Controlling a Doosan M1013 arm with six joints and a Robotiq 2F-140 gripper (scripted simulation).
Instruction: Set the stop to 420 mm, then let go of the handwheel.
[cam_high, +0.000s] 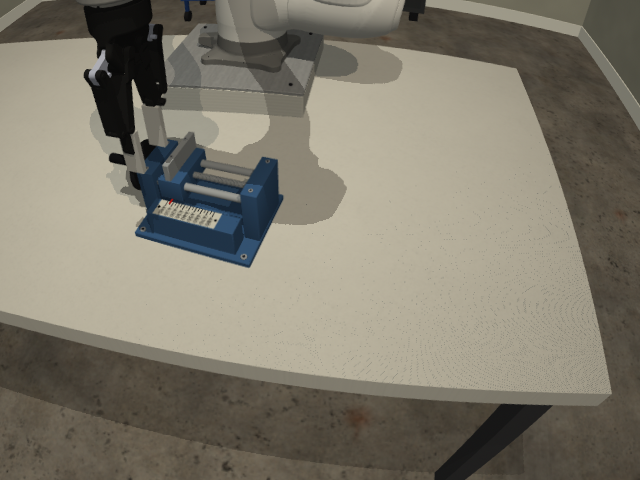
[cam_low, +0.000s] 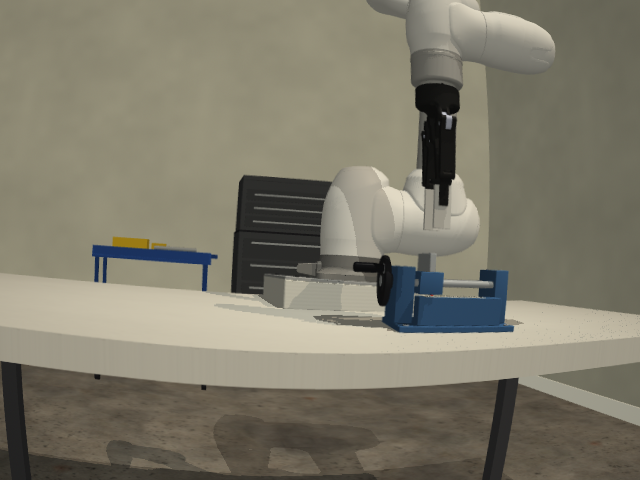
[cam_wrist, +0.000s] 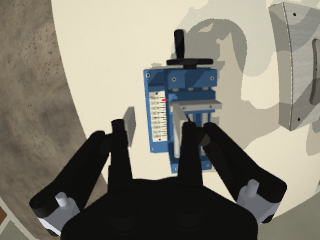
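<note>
My hand is 100 mm above the black handwheel, 80 mm to the left of it and 60 mm past it. The rest, counted from my hand: stop block 100 mm below, 60 mm behind, 10 mm to the left.
</note>
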